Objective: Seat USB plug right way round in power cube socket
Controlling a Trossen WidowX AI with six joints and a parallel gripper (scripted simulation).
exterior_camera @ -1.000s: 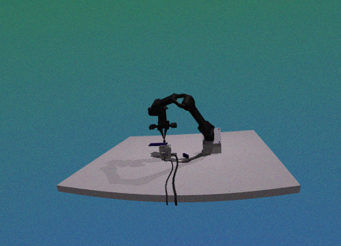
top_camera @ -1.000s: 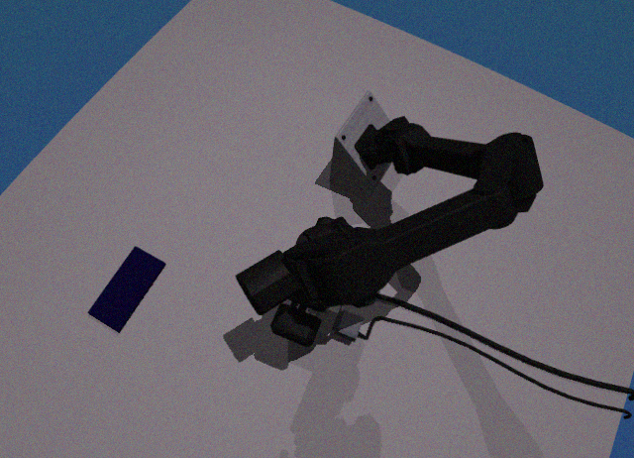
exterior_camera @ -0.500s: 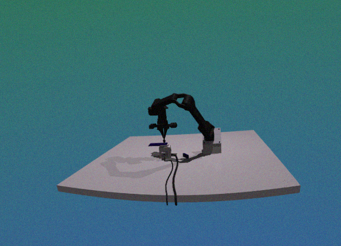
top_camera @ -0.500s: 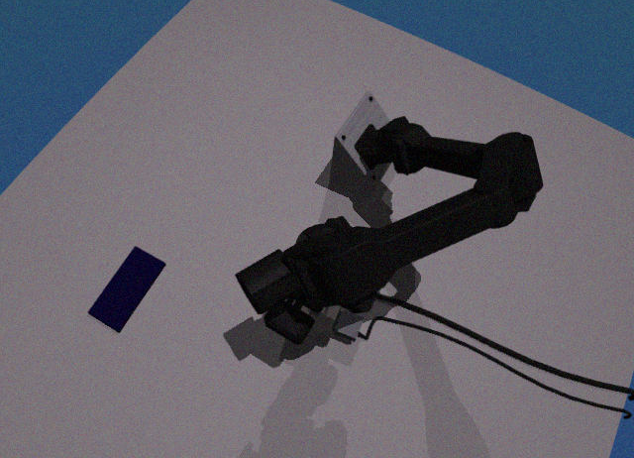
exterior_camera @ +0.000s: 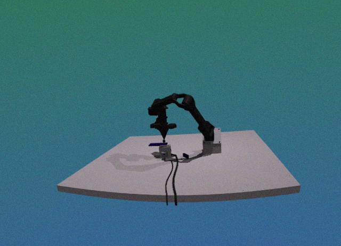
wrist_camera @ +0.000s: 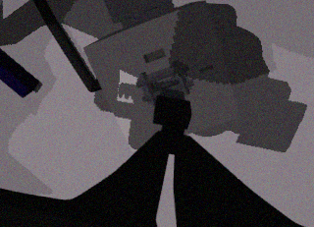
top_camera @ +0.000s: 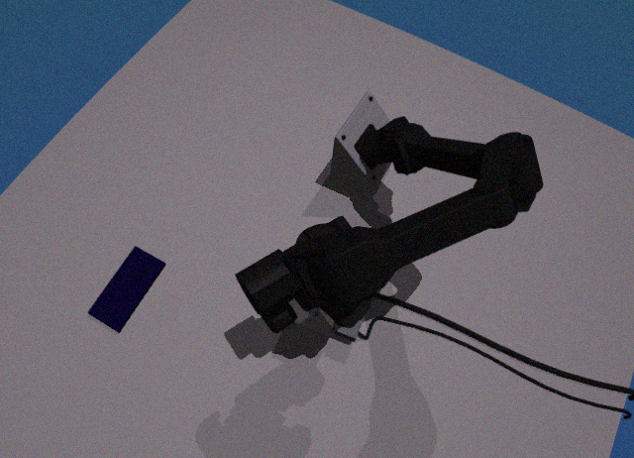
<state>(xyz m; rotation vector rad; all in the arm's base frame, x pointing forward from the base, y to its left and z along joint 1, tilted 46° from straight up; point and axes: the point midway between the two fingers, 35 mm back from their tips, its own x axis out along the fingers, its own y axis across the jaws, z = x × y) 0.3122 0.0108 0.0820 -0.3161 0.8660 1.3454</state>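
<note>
The dark USB plug is 20 mm below my gripper tip. The rest, counted from my gripper tip: small dark-blue block: 150 mm behind, 30 mm to the left, 120 mm below; then flat dark blue rectangle: 150 mm ahead, 320 mm to the right, 130 mm below.
</note>
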